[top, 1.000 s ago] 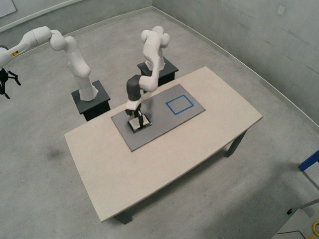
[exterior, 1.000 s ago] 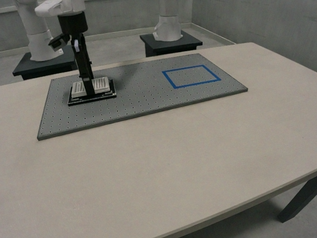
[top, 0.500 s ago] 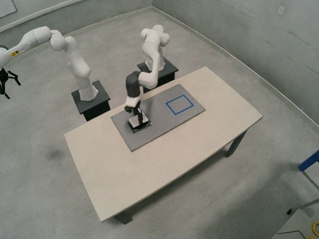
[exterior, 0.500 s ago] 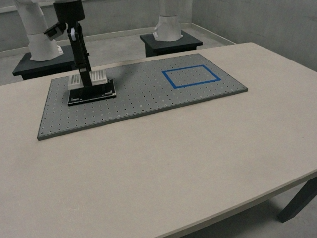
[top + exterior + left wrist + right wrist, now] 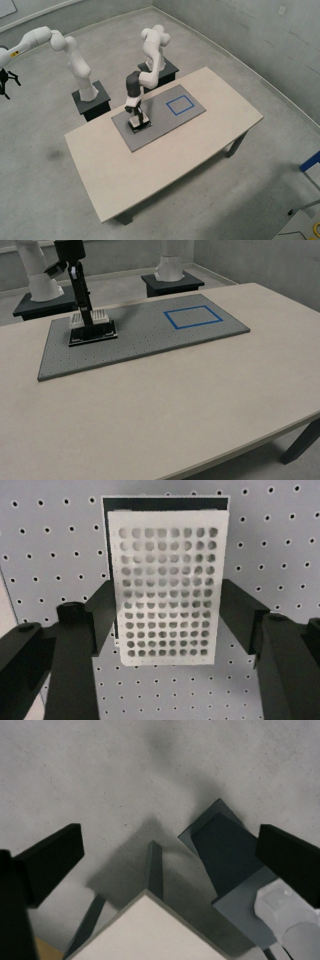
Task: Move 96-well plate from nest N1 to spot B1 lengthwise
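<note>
Now: left hand 2 cm above the white 96-well plate. Round my left hand: black plate nest: 8 cm below.
</note>
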